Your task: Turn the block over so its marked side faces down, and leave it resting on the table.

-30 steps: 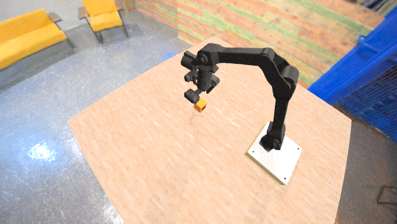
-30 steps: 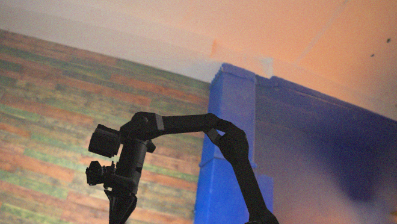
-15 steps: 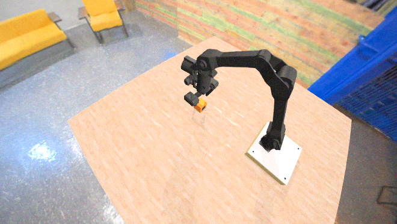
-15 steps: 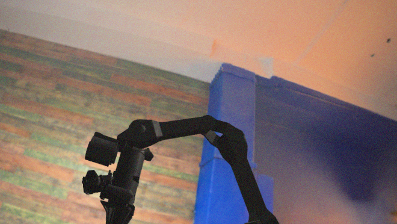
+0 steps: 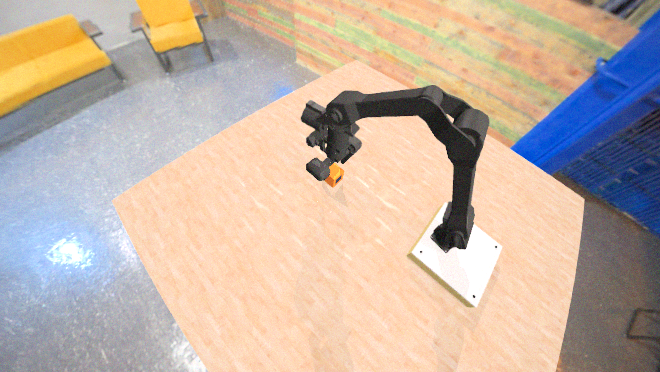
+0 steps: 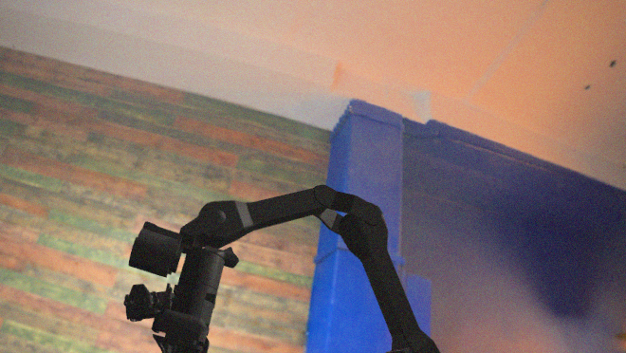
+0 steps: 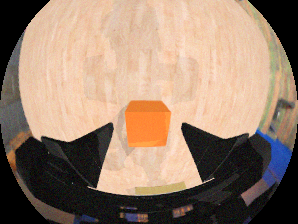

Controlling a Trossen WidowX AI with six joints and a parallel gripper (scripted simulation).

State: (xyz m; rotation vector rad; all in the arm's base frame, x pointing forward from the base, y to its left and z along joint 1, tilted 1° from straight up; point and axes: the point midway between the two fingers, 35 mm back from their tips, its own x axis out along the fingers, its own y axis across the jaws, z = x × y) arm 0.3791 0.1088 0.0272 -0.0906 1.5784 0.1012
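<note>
The orange block is 20 mm behind my gripper tip and 20 mm below it.
</note>
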